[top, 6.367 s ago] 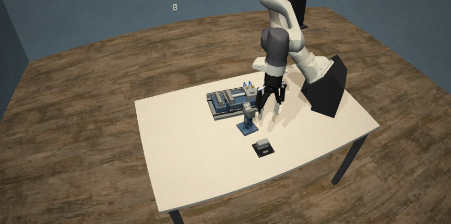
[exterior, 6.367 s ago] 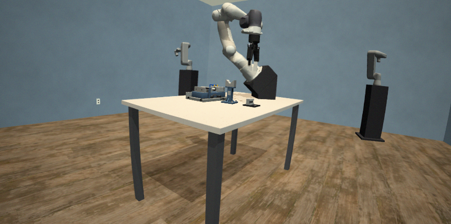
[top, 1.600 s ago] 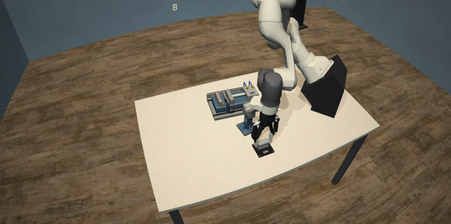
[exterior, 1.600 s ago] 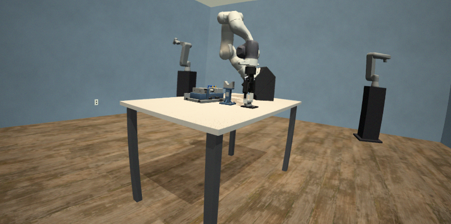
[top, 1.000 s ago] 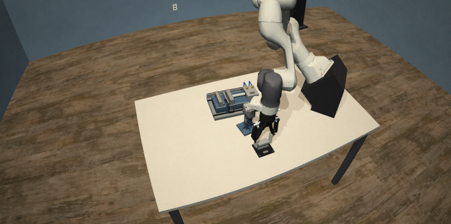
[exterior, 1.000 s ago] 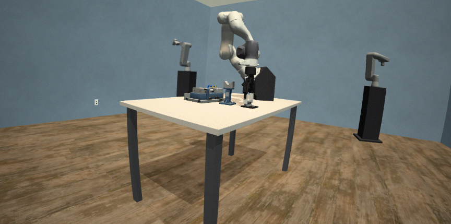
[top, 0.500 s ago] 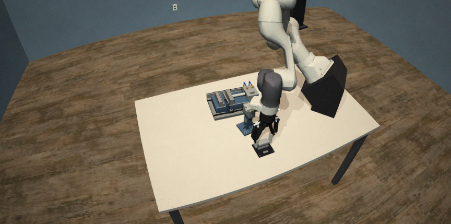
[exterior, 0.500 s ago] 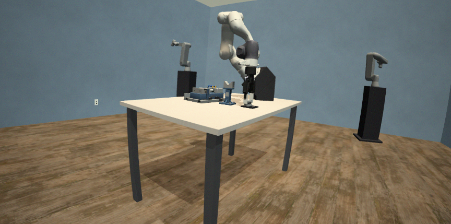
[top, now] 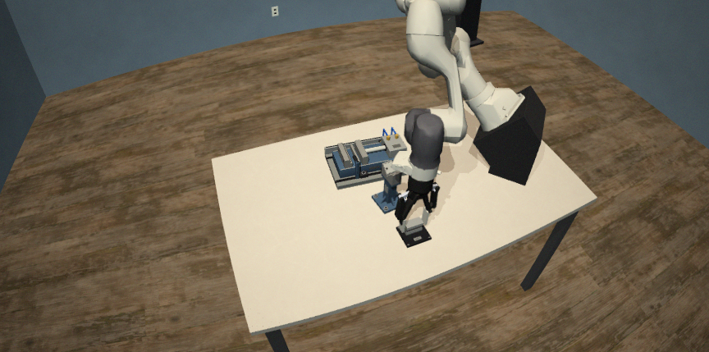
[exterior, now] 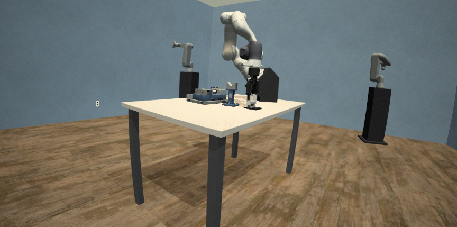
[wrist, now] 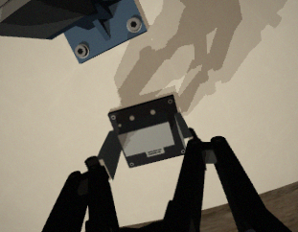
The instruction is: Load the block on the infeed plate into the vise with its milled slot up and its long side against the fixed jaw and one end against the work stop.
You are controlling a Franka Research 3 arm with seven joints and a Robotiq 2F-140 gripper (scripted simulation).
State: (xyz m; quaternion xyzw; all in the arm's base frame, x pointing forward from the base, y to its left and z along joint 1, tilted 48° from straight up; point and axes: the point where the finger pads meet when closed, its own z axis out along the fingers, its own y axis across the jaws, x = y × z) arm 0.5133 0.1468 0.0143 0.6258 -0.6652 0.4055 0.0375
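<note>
My hand is 3 cm above the part and 1 cm to the right of it. Also, from my hand: black infeed plate: 5 cm below, 1 cm to the left; vise: 34 cm to the right, 7 cm behind, 1 cm below; air cylinder: 31 cm to the right, 16 cm behind, 2 cm above.
</note>
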